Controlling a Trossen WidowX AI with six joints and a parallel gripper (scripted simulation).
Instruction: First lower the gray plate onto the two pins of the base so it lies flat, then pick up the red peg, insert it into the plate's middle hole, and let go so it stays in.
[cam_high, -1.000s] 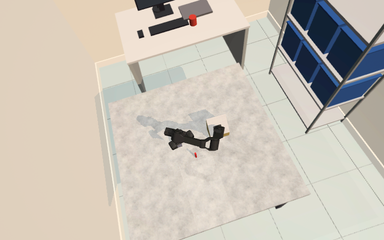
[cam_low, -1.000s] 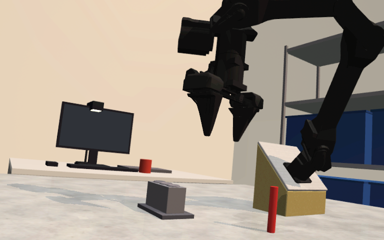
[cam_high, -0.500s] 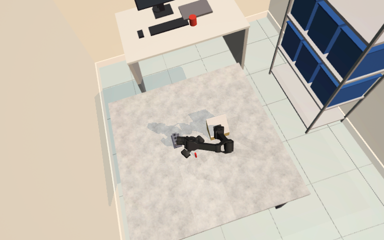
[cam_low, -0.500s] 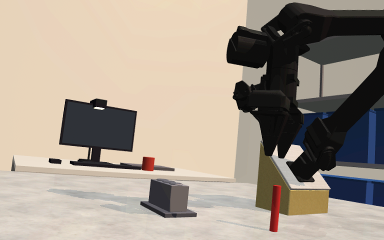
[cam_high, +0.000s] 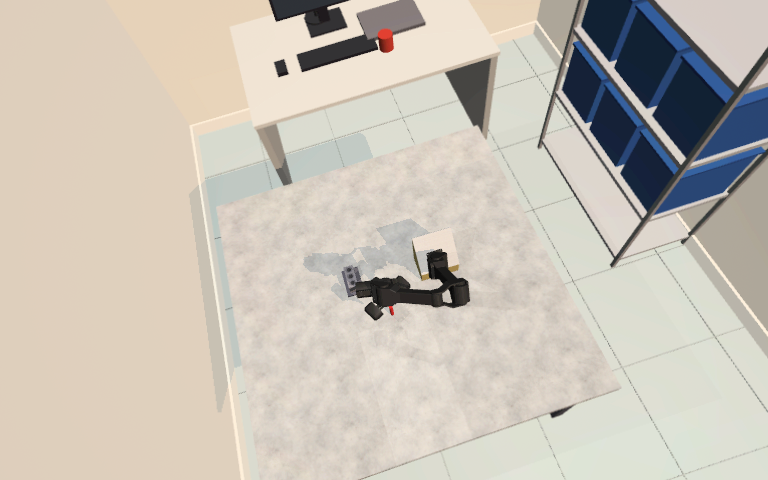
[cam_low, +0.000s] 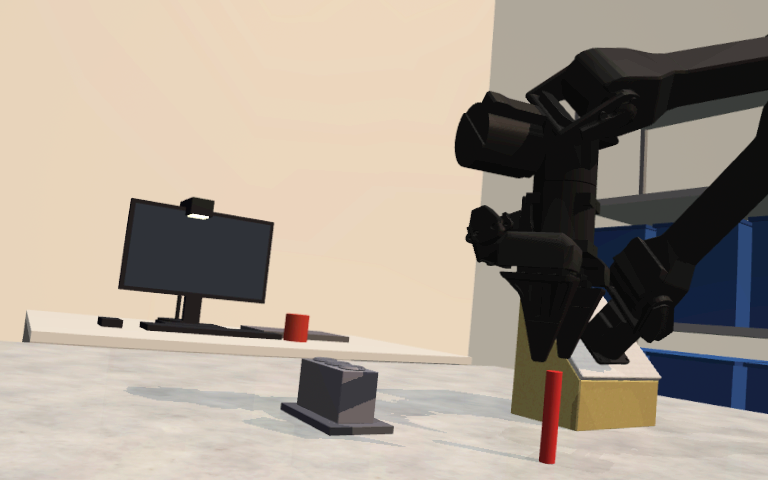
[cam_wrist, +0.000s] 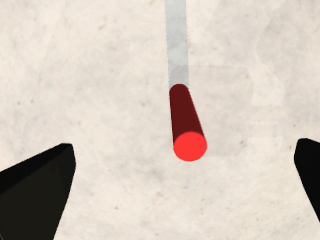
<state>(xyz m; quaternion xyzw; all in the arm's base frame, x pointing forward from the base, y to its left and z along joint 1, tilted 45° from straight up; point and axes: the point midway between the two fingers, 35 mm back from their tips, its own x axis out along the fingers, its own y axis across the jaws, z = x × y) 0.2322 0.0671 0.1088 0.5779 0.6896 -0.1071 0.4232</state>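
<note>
My gripper tip is now 50 mm above the red peg. From my gripper tip the other things lie so: base: 180 mm to the right, 110 mm ahead, 80 mm below; gray plate: 180 mm to the right, 110 mm ahead, 40 mm below.
</note>
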